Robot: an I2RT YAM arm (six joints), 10 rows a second.
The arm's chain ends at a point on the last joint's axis. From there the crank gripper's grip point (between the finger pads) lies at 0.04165 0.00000 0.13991 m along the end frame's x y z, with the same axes.
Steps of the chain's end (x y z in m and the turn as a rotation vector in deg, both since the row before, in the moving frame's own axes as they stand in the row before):
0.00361, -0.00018, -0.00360, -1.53, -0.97, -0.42
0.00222, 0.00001, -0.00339, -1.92, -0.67, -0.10
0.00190, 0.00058, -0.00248, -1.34, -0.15, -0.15
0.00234, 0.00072, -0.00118, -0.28, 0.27, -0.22
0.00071, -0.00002, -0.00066, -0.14, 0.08, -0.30
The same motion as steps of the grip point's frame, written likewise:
0.00125, 0.00327, -0.00296, -1.53, -0.97, -0.42
0.00059, 0.00463, -0.00299, -1.92, -0.67, -0.10
0.00154, 0.00374, -0.00241, -1.34, -0.15, -0.15
0.00300, 0.00124, -0.00138, -0.28, 0.27, -0.22
0.00091, 0.00010, -0.00072, -0.14, 0.08, -0.30

